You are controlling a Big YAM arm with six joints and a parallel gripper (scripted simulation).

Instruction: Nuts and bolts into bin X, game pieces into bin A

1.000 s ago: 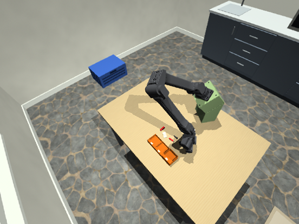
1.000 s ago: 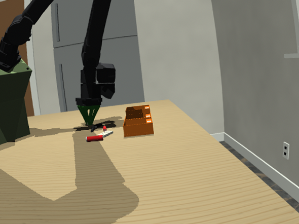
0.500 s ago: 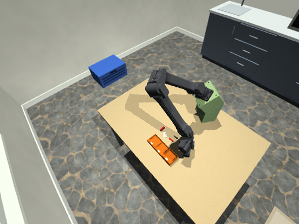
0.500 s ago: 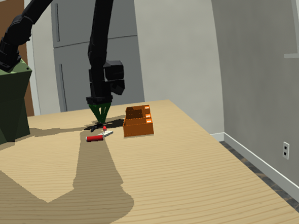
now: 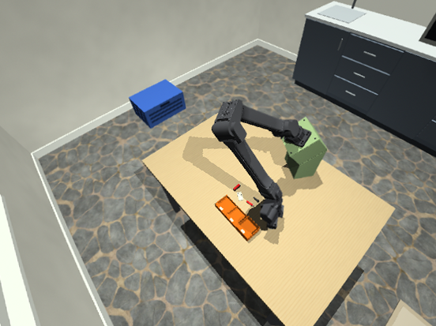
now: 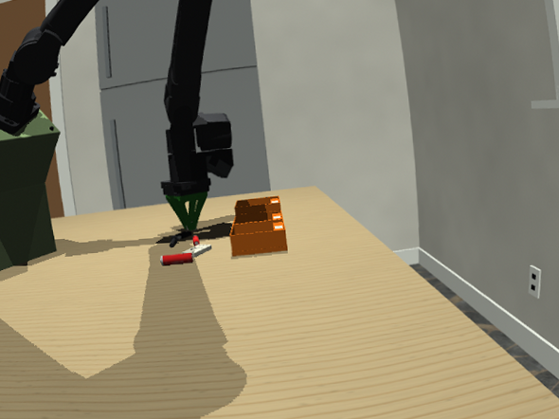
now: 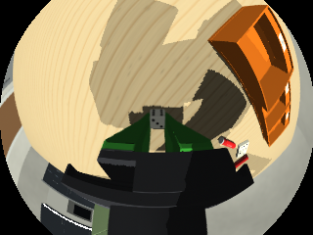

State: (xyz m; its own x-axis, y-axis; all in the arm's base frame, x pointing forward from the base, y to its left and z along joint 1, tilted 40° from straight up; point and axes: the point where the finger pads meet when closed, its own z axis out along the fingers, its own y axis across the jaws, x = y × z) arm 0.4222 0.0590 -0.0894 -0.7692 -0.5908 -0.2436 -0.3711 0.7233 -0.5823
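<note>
The orange three-compartment bin tray lies 130 mm to the right of my hand, 120 mm ahead of it and 10 mm above it. Round my hand: black USB stick (60 mm to the right, 20 mm behind, 10 mm below); then dark bolt (110 mm to the right, 40 mm behind); then white die (right at my hand).
</note>
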